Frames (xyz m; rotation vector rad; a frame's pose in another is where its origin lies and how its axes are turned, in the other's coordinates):
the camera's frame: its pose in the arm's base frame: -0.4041 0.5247 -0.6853 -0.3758 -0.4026 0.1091
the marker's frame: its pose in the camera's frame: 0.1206 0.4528 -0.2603 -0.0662 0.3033 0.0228
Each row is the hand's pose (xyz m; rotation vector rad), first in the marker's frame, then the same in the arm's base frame.
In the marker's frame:
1: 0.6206 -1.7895 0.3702 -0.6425 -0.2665 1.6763
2: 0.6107 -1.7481 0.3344 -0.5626 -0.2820 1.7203
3: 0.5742 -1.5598 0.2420 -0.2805 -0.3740 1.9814
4: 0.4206 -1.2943 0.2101 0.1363 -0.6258 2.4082
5: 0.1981 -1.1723 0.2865 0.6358 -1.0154 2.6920
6: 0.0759 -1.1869 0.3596 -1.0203 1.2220 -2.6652
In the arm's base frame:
1: 0.4340 -0.5159 0.1387 -1.0686 0.0287 1.7777
2: 0.4268 -0.4952 0.0876 -0.9835 0.0263 1.8245
3: 0.3944 -0.3694 -0.0812 -0.6665 0.0108 2.1006
4: 0.2362 -0.1576 -0.2399 -0.1633 -0.1066 2.5605
5: 0.0025 -0.0328 -0.2445 0.4462 -0.3766 2.8852
6: -0.1266 -0.0239 -0.1832 0.9105 -0.5578 2.9320

